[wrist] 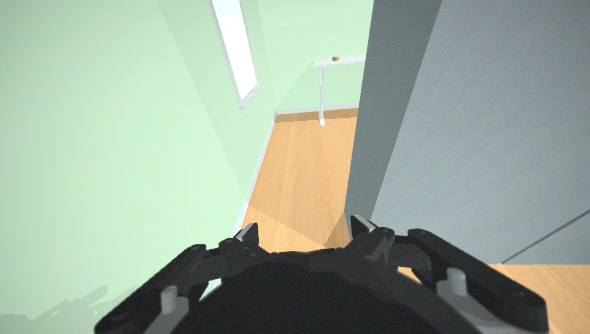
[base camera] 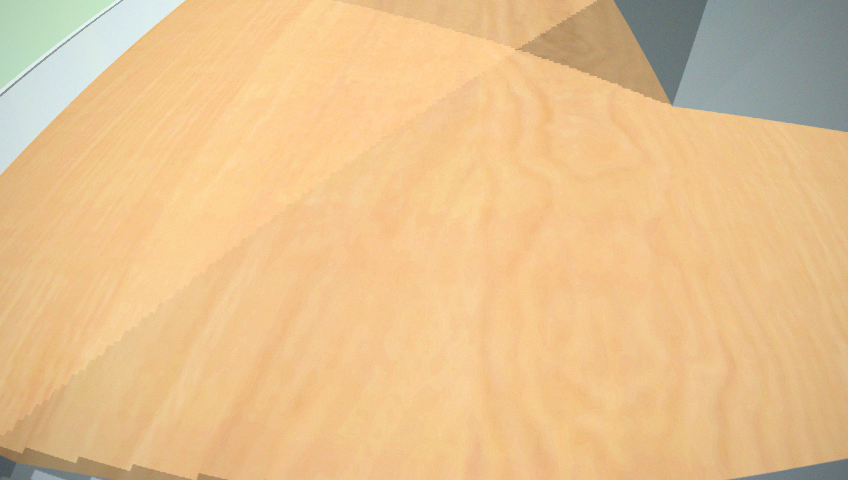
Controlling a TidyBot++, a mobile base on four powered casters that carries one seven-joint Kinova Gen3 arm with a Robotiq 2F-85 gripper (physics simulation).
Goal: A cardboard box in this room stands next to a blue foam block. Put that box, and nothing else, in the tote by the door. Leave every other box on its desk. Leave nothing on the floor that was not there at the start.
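Places are measured from the arm's base along level axes (x right, y ahead, z up), in metres.
Pixels of known places: gripper, fingertip midpoint: (wrist: 304, 229).
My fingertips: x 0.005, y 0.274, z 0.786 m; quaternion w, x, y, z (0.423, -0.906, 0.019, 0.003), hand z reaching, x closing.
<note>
Behind a point stands the place of what it marks.
A small brown box-like thing (wrist: 335, 59) @[x 0.769, y 3.091, z 0.575 m] sits on a white desk (wrist: 345, 61) @[x 0.875, y 2.937, z 0.554 m] at the far end of the passage in the wrist view; it is too small to tell whether it is a cardboard box. No blue foam block shows beside it. My gripper (wrist: 304, 229) @[x 0.005, y 0.274, z 0.786 m] is open and empty, high above the floor and far from that desk. The tote and the door do not show in either view.
A tall grey partition (wrist: 480, 125) @[x 0.579, y 0.630, z 0.652 m] (base camera: 767, 59) @[x 0.458, y 0.643, z -0.303 m] stands on the right. A pale green wall (wrist: 100, 150) @[x -0.622, y 0.683, z 0.696 m] (base camera: 41, 29) @[x -0.614, y 0.757, z -0.273 m] with a window (wrist: 237, 50) @[x -0.453, y 2.253, z 0.859 m] runs along the left. Between them a passage of wooden floor (wrist: 305, 165) @[x 0.116, y 1.853, z -0.397 m] (base camera: 416, 267) @[x -0.012, y 0.376, z -0.396 m] leads to the desk.
</note>
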